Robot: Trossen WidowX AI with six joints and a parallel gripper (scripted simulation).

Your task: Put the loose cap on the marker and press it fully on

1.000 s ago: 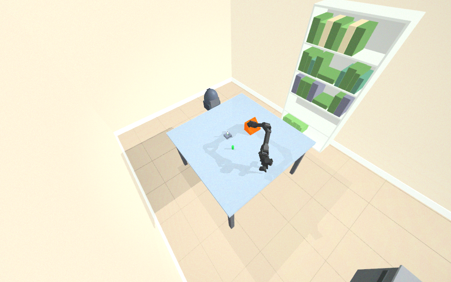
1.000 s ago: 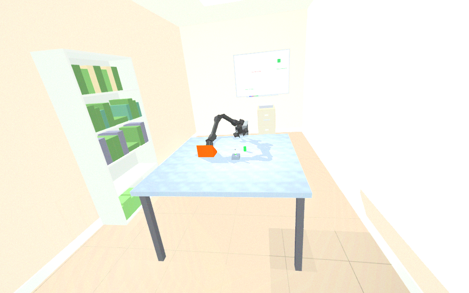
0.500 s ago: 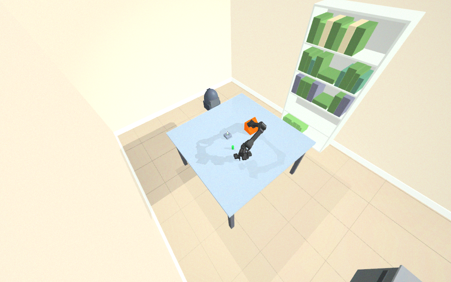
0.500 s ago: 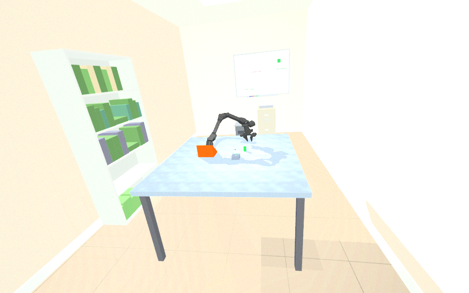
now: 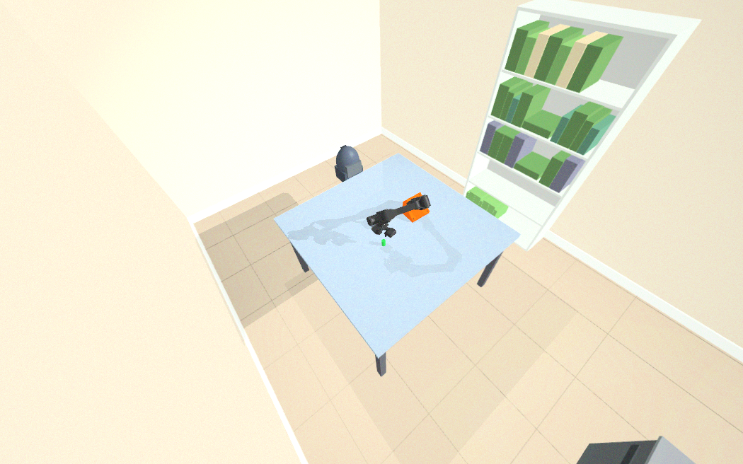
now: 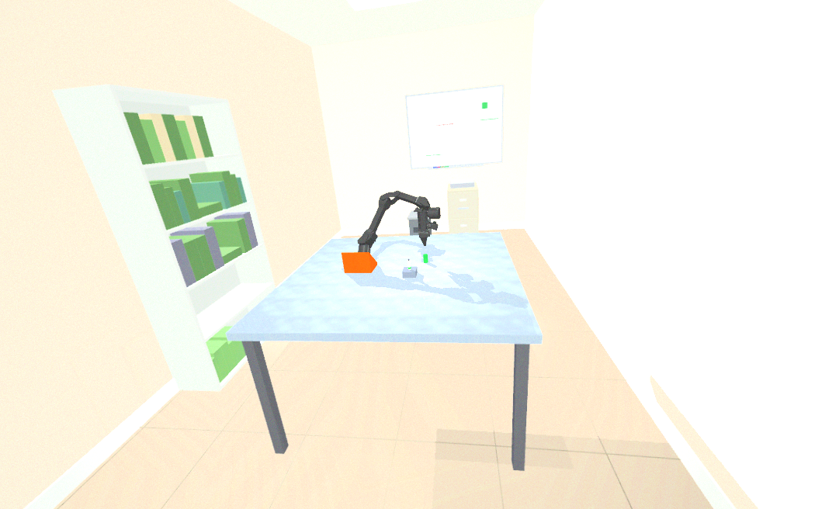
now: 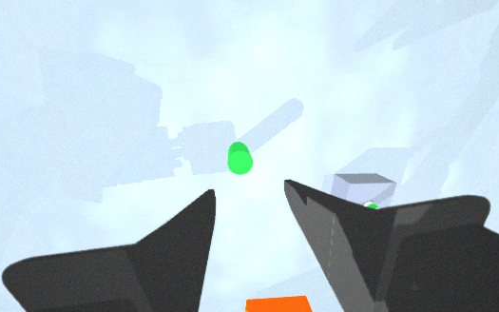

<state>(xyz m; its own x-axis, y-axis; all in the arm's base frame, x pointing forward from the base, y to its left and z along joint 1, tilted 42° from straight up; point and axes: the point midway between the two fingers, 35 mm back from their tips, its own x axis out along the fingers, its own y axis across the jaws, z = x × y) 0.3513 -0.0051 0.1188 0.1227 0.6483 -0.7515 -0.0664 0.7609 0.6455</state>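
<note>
My gripper tip is now 90 mm above the green cap.
</note>
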